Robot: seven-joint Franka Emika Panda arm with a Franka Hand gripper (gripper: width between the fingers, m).
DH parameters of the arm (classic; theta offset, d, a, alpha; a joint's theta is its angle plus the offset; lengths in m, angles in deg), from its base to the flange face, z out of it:
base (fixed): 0 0 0 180
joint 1: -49.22 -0.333 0 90
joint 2: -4.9 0 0 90
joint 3: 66.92 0.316 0.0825 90
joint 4: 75.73 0 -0.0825 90
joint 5: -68.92 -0.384 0 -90
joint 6: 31.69 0 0.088 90
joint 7: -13.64 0.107 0 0
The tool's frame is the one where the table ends.
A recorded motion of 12 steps. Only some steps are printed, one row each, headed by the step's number.
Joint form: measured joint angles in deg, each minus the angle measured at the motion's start. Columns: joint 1, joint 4, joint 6, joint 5, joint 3, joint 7, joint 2.
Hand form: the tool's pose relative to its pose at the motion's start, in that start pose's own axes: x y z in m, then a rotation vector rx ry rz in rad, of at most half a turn. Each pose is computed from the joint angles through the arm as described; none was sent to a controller.
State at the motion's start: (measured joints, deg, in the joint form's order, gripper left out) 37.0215 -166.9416 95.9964 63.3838 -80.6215 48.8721 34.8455
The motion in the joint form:
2: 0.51 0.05 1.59 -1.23 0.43 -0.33 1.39
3: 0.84 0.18 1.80 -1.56 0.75 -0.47 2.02
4: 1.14 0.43 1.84 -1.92 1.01 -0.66 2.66
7: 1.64 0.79 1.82 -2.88 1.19 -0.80 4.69
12: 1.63 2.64 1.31 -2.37 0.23 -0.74 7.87
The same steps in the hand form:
2: 0.0013 -0.0004 0.0143 0.0139 -0.0047 0.0090
3: 0.0014 -0.0003 0.0210 0.0146 -0.0118 0.0107
4: 0.0018 -0.0001 0.0270 0.0147 -0.0197 0.0121
7: 0.0019 0.0032 0.0490 0.0029 -0.0467 0.0244
12: 0.0080 0.0081 0.0733 -0.0370 -0.0539 0.0259

